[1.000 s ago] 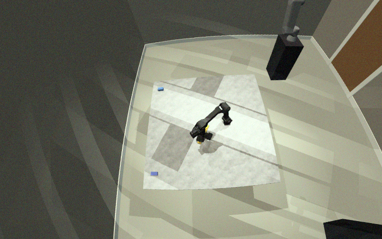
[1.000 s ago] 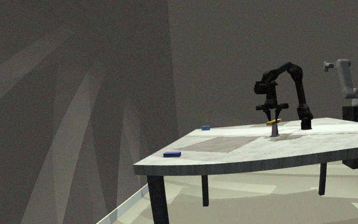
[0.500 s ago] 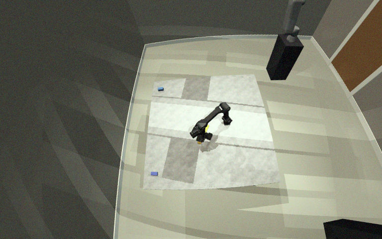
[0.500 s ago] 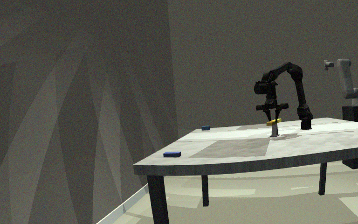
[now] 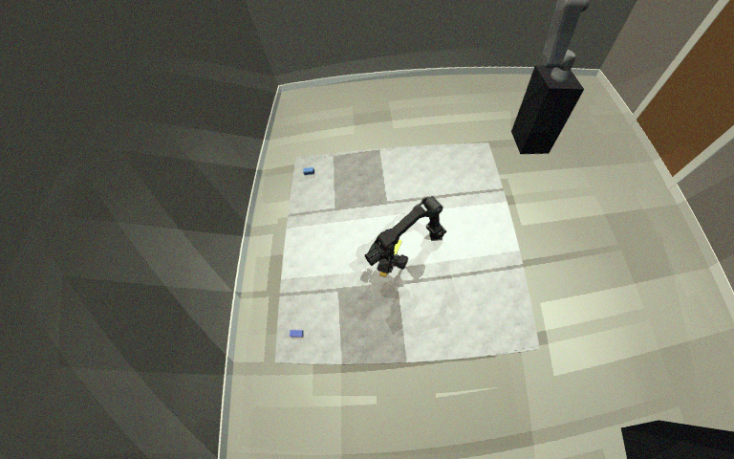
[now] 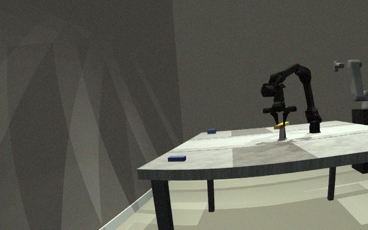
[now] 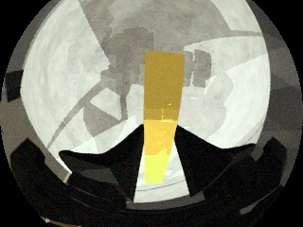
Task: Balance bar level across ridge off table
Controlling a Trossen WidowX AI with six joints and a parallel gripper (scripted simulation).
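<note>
My gripper tip is 10 mm past the yellow bar and 20 mm to the left of it.
</note>
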